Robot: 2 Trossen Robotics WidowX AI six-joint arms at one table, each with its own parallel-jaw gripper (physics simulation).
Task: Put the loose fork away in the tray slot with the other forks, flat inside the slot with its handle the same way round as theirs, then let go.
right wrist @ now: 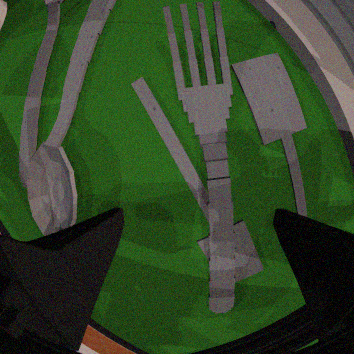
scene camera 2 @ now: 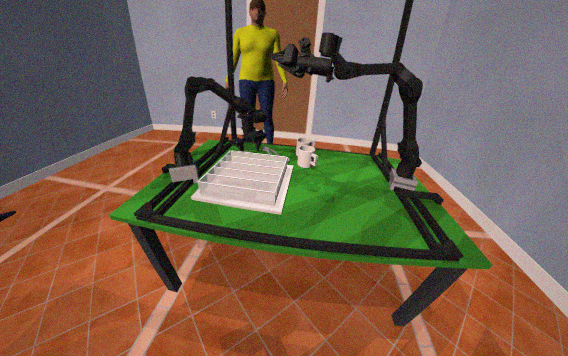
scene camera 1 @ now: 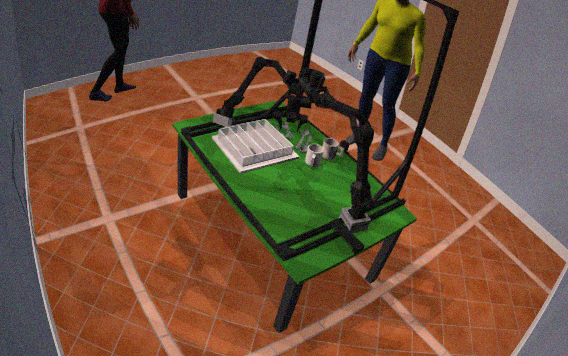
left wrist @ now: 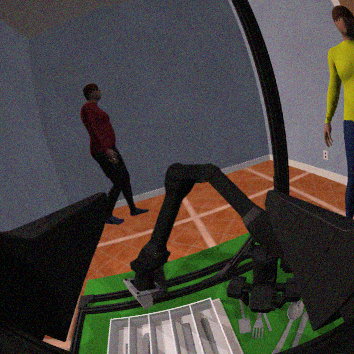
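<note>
The loose fork [left wrist: 258, 326] [right wrist: 219, 190] lies on the green table, its handle crossing over a thin utensil with a square end [right wrist: 246, 250]. My right gripper [scene camera 1: 295, 122] [scene camera 2: 251, 147] [right wrist: 201, 217] is open and empty above it, with the fork's handle showing between the fingers in the right wrist view. The white tray [scene camera 1: 267, 157] [scene camera 2: 240, 193] has long slots; dark utensils show in some in the left wrist view, but which slot holds the forks is too small to tell. My left gripper [scene camera 2: 275, 56] is open and empty, high above the table.
A spatula [left wrist: 244, 326] [right wrist: 272, 97] lies beside the fork. A spoon [left wrist: 295, 311] [right wrist: 52, 190] and another long handle [right wrist: 32, 110] lie on its other side. Two mugs [scene camera 1: 313, 156] [scene camera 1: 329, 148] stand near the utensils. A black frame [scene camera 2: 300, 243] runs along the table edge.
</note>
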